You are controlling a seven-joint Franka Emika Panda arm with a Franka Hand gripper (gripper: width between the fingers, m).
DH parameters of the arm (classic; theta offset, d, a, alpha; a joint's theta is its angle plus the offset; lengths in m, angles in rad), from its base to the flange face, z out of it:
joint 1: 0 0.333 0 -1.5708
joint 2: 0 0 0 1.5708
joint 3: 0 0.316 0.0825 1.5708
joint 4: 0 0 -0.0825 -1.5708
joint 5: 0 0.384 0 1.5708
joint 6: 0 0 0.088 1.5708
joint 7: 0 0.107 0 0
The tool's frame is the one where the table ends.
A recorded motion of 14 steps. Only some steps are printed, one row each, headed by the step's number.
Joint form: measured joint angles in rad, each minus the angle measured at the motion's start. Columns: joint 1, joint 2, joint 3, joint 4, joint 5, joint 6, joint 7.
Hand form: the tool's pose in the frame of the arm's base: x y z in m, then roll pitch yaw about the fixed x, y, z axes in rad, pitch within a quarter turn. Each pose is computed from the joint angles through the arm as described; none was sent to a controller.
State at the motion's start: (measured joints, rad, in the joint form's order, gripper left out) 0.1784 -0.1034 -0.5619 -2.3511 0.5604 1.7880 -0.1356
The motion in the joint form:
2: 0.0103 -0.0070 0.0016 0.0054 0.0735 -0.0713 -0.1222
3: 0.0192 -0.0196 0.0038 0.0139 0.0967 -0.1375 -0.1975
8: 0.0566 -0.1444 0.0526 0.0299 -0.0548 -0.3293 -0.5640
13: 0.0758 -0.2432 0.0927 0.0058 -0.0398 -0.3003 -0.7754
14: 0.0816 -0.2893 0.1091 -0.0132 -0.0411 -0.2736 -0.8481
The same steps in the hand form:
2: 0.4254 -0.1068 0.3579 -2.3937 0.4000 -0.2105
3: 0.4235 -0.0953 0.3674 -2.3128 0.3681 -0.1005
8: 0.3970 -0.0577 0.4156 -2.2564 0.1088 0.4151
13: 0.3890 -0.0345 0.4453 -2.2901 -0.1487 0.5903
14: 0.3836 -0.0269 0.4553 -2.3288 -0.2400 0.6550

